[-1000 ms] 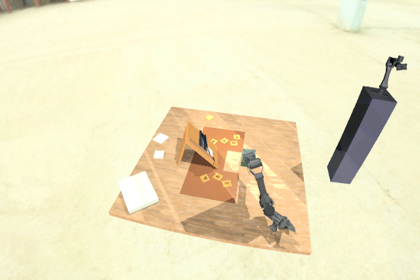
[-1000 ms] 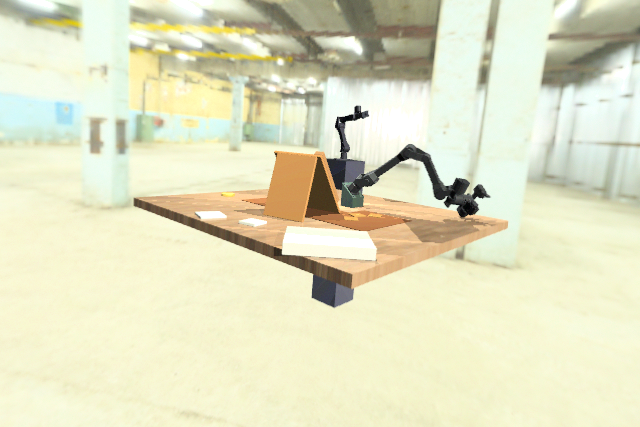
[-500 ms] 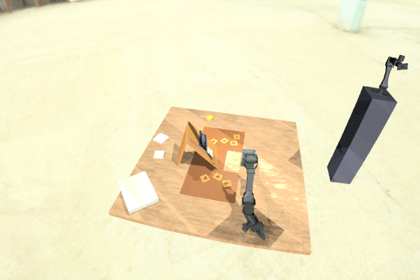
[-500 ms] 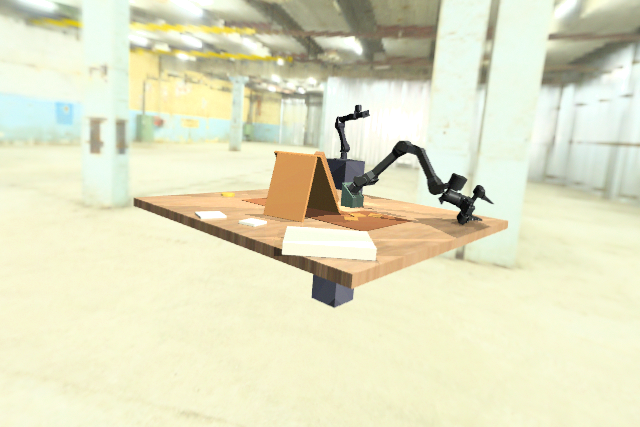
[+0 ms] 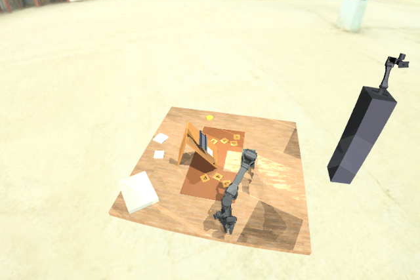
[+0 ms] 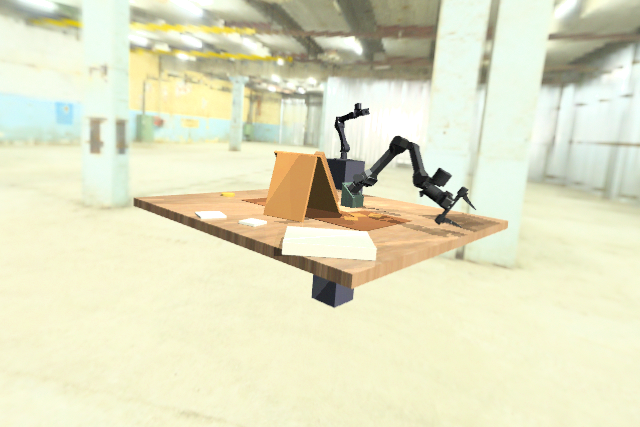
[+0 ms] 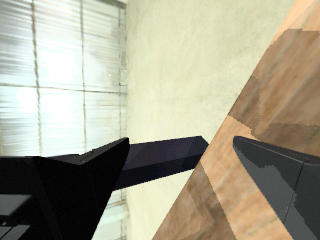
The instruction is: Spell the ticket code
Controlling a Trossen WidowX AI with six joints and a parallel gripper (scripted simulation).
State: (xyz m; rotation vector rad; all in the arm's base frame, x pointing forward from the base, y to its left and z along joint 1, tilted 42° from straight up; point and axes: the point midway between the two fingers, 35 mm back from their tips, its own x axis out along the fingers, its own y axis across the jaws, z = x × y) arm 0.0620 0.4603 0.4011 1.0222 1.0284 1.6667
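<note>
Right now my gripper tip is 85 cm to the left of the yellow letter tile, 7 cm short of it and 6 cm above it. From my gripper tip the other things lie so: white ticket: 62 cm to the right, 24 cm ahead, 2 cm above; white box: 66 cm ahead, 19 cm to the right, 4 cm below; brown mat: 64 cm to the right, 15 cm ahead, 6 cm below.
</note>
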